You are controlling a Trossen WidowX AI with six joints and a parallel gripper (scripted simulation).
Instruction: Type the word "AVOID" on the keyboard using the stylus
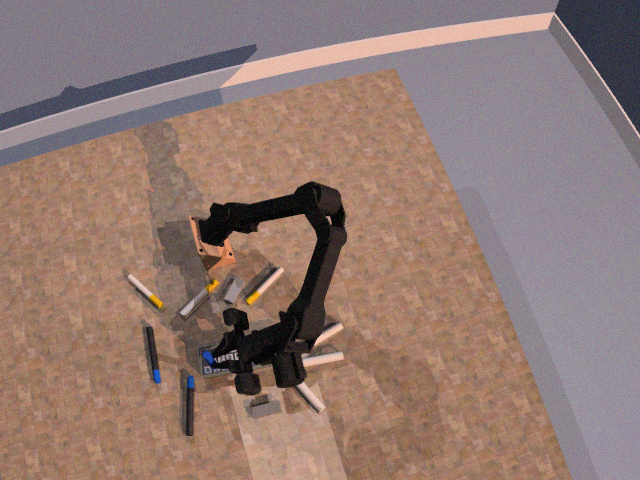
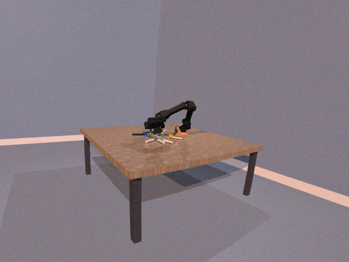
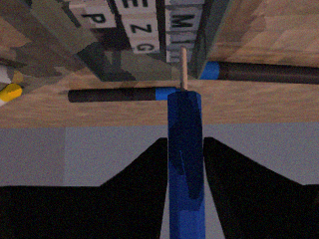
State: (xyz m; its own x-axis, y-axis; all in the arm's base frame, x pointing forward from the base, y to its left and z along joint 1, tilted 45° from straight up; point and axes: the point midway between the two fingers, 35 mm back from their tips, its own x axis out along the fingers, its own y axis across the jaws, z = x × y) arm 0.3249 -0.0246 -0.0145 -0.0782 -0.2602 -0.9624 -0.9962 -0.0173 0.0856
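Now: gripper tip 10 mm above the blue stylus. The rest, counted from my gripper tip: grey block: 180 mm behind, 80 mm to the left, 70 mm below.
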